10 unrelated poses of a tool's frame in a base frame.
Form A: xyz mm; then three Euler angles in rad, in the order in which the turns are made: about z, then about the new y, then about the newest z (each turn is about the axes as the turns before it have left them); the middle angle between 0 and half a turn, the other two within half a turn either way.
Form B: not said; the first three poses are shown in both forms.
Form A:
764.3, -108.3, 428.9, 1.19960, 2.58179, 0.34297
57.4, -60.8, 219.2, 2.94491, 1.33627, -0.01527
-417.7, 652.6, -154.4, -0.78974, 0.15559, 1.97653
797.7, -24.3, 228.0, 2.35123, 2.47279, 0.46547
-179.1, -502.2, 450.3, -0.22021, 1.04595, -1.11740
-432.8, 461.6, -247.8, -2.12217, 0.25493, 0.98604
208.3, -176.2, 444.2, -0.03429, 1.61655, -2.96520
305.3, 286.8, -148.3, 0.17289, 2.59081, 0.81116
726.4, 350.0, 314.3, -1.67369, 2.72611, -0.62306
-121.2, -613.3, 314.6, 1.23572, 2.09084, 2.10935
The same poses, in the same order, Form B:
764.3, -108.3, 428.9, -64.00, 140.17, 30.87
57.4, -60.8, 219.2, -105.54, 9.60, 133.53
-417.7, 652.6, -154.4, 9.29, 1.76, 67.85
797.7, -24.3, 228.0, -133.13, 96.64, 56.41
-179.1, -502.2, 450.3, -27.87, 57.90, -69.10
-432.8, 461.6, -247.8, 15.42, 0.26, -64.73
208.3, -176.2, 444.2, -125.54, 13.27, -120.29
305.3, 286.8, -148.3, 47.35, 143.31, 20.15
726.4, 350.0, 314.3, 83.87, 144.69, -32.15
-121.2, -613.3, 314.6, -63.83, -136.70, -87.01

